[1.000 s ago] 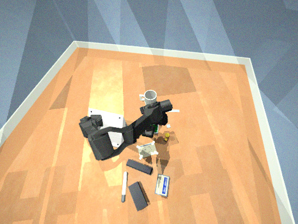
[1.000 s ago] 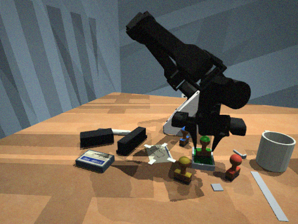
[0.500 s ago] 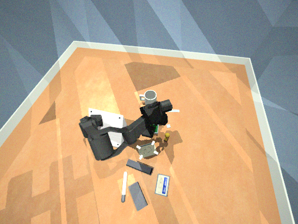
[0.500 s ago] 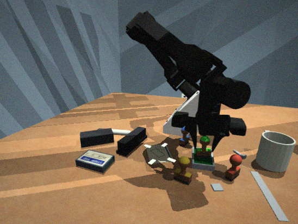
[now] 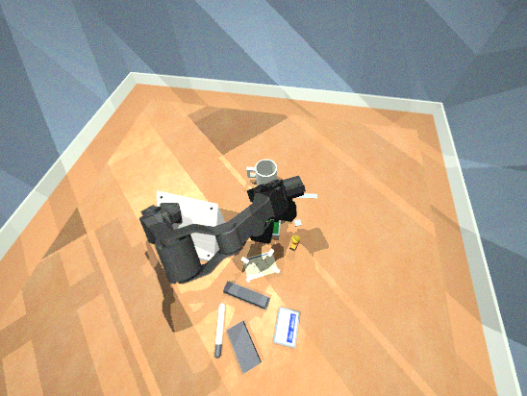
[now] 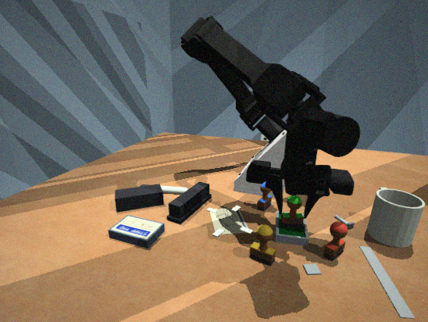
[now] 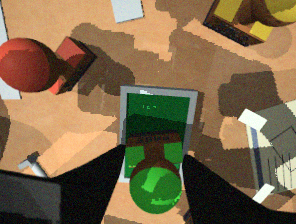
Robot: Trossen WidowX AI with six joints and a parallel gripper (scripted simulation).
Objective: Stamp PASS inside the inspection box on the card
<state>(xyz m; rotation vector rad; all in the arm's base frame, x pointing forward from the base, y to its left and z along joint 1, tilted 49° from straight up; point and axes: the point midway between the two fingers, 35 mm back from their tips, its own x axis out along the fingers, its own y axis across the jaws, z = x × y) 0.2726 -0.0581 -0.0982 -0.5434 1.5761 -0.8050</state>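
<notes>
My gripper tip is now 3 cm above the green ink pad. Round my gripper tip: green stamp: right at my gripper tip; red stamp: 6 cm ahead, 7 cm to the left, 2 cm below; blue stamp: 9 cm behind, 6 cm to the right, 2 cm below.
</notes>
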